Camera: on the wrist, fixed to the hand. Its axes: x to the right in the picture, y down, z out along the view.
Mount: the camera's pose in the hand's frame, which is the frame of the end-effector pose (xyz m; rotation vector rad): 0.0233 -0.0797 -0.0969 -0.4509 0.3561 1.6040
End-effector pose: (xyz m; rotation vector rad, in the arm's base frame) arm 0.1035 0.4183 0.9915 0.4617 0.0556 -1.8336
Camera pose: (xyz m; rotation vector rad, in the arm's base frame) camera 0.0514 0.4482 0.8789 0.3110 0.2499 -0.1356
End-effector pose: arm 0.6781 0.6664 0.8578 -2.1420 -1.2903 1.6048
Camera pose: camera 0.7190 0.7650 0.9277 2.2289 -0.3292 -0.5451
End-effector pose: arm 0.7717 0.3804 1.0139 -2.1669 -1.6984 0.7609
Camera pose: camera 0.7657 0.4334 1.1298 2.8188 -0.3281 -0.1121
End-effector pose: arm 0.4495 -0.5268 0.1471 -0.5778 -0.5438 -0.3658
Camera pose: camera 0.4674 -0.6512 0.1252 -1.1624 0.4499 0.9523
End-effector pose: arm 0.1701 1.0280 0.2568 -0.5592 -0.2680 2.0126
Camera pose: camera 0.2699 1.0827 0.1990 1.2252 -0.0083 -2.2379
